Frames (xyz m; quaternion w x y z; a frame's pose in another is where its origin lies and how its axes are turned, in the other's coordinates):
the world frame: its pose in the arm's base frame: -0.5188 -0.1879 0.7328 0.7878 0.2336 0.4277 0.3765
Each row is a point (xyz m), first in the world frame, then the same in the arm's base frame.
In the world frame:
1: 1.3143 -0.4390 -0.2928
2: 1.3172 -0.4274 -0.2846
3: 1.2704 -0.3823 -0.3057
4: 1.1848 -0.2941 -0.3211
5: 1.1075 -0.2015 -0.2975
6: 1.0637 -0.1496 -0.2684
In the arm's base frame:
1: -0.1342 0.6014 -0.3785
2: -0.1308 0.6103 -0.3676
3: -0.1828 0.6016 -0.3243
4: -0.2606 0.5880 -0.2288
5: -0.3041 0.5818 -0.1140
6: -0.3152 0.5772 -0.0411

